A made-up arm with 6 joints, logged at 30 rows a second.
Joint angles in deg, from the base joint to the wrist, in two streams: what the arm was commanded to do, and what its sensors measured. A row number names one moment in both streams.
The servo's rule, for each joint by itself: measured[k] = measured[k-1] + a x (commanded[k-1-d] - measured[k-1]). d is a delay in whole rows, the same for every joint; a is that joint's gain. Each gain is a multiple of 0.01, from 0.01 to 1. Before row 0 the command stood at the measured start. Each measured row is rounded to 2 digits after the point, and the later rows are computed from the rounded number. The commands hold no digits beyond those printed.
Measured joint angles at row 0:
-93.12, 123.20, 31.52, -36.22, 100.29, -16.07
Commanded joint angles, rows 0 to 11:
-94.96, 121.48, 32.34, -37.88, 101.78, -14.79
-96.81, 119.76, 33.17, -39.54, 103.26, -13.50
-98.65, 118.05, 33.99, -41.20, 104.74, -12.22
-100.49, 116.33, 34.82, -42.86, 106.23, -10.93
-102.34, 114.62, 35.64, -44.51, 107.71, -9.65
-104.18, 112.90, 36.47, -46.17, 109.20, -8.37
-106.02, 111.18, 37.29, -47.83, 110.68, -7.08
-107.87, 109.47, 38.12, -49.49, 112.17, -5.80
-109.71, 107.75, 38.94, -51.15, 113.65, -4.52
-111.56, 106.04, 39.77, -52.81, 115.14, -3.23
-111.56, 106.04, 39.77, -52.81, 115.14, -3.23
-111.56, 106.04, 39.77, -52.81, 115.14, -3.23
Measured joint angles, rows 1 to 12:
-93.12, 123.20, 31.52, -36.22, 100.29, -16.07
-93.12, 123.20, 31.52, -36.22, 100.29, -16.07
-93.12, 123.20, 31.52, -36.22, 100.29, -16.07
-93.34, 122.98, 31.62, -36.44, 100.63, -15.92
-93.76, 122.56, 31.81, -36.84, 101.23, -15.63
-94.35, 121.97, 32.07, -37.41, 102.04, -15.22
-95.09, 121.24, 32.40, -38.12, 103.00, -14.71
-95.96, 120.38, 32.79, -38.95, 104.08, -14.10
-96.95, 119.41, 33.23, -39.89, 105.26, -13.41
-98.04, 118.34, 33.72, -40.92, 106.51, -12.65
-99.22, 117.19, 34.25, -42.03, 107.81, -11.83
-100.48, 115.96, 34.81, -43.22, 109.15, -10.95
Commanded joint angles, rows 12 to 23:
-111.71, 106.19, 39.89, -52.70, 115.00, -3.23
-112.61, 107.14, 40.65, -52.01, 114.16, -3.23
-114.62, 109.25, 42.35, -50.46, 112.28, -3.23
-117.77, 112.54, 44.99, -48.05, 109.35, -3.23
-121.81, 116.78, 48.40, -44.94, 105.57, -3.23
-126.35, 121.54, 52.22, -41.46, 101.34, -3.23
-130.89, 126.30, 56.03, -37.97, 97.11, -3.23
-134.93, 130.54, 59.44, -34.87, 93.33, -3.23
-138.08, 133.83, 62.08, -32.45, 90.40, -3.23
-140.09, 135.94, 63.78, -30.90, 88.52, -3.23
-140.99, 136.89, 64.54, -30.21, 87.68, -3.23
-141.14, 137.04, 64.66, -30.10, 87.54, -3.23
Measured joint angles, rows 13 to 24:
-101.81, 114.67, 35.41, -44.47, 110.53, -10.02
-102.98, 113.55, 35.93, -45.55, 111.59, -9.21
-104.01, 112.57, 36.39, -46.49, 112.41, -8.49
-104.93, 111.74, 36.81, -47.30, 113.01, -7.86
-105.85, 111.14, 37.27, -47.91, 113.27, -7.30
-106.90, 110.89, 37.88, -48.24, 113.04, -6.81
-108.20, 111.10, 38.73, -48.22, 112.19, -6.38
-109.83, 111.84, 39.89, -47.79, 110.67, -6.00
-111.81, 113.10, 41.37, -46.97, 108.52, -5.67
-114.10, 114.82, 43.13, -45.80, 105.90, -5.38
-116.60, 116.86, 45.09, -44.38, 103.01, -5.12
-119.18, 119.07, 47.13, -42.83, 100.11, -4.89

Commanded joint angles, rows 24 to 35:
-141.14, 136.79, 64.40, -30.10, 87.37, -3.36
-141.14, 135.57, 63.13, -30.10, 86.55, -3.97
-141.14, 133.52, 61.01, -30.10, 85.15, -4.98
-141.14, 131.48, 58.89, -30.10, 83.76, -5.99
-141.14, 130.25, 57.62, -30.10, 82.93, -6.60
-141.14, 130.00, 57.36, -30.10, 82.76, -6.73
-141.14, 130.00, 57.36, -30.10, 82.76, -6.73
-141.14, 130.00, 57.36, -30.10, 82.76, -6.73
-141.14, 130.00, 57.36, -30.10, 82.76, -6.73
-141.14, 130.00, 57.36, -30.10, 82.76, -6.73
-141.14, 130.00, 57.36, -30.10, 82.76, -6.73
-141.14, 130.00, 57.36, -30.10, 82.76, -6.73
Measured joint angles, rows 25 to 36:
-121.69, 121.26, 49.13, -41.28, 97.44, -4.69
-124.01, 123.29, 50.98, -39.84, 95.20, -4.51
-126.07, 125.08, 52.62, -38.57, 93.44, -4.36
-127.88, 126.60, 54.03, -37.47, 92.04, -4.24
-129.47, 127.77, 55.12, -36.51, 90.78, -4.21
-130.87, 128.52, 55.83, -35.68, 89.49, -4.30
-132.10, 128.90, 56.20, -34.95, 88.17, -4.50
-133.18, 129.08, 56.37, -34.32, 86.96, -4.75
-134.14, 129.20, 56.49, -33.77, 85.99, -4.99
-134.98, 129.30, 56.59, -33.29, 85.25, -5.20
-135.72, 129.39, 56.68, -32.88, 84.68, -5.38
-136.37, 129.47, 56.76, -32.52, 84.24, -5.54

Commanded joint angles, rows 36 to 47:
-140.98, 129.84, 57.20, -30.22, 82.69, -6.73
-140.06, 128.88, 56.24, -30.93, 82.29, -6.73
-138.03, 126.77, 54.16, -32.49, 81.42, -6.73
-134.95, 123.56, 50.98, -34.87, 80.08, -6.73
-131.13, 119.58, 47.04, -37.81, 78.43, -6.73
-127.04, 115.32, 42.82, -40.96, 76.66, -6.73
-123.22, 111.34, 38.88, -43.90, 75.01, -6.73
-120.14, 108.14, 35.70, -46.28, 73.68, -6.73
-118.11, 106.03, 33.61, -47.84, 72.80, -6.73
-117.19, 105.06, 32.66, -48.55, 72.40, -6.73
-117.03, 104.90, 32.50, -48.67, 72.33, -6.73
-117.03, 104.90, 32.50, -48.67, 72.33, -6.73
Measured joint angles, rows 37 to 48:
-136.94, 129.54, 56.83, -32.21, 83.90, -5.68
-137.44, 129.60, 56.89, -31.94, 83.64, -5.81
-137.88, 129.65, 56.95, -31.70, 83.44, -5.92
-138.25, 129.67, 56.98, -31.51, 83.27, -6.02
-138.47, 129.57, 56.89, -31.43, 83.04, -6.11
-138.42, 129.21, 56.56, -31.57, 82.67, -6.18
-138.00, 128.48, 55.89, -32.00, 82.07, -6.25
-137.18, 127.32, 54.83, -32.76, 81.23, -6.31
-135.96, 125.76, 53.39, -33.83, 80.18, -6.36
-134.43, 123.89, 51.65, -35.14, 78.99, -6.40
-132.72, 121.84, 49.74, -36.59, 77.77, -6.44
-130.97, 119.78, 47.80, -38.05, 76.63, -6.47

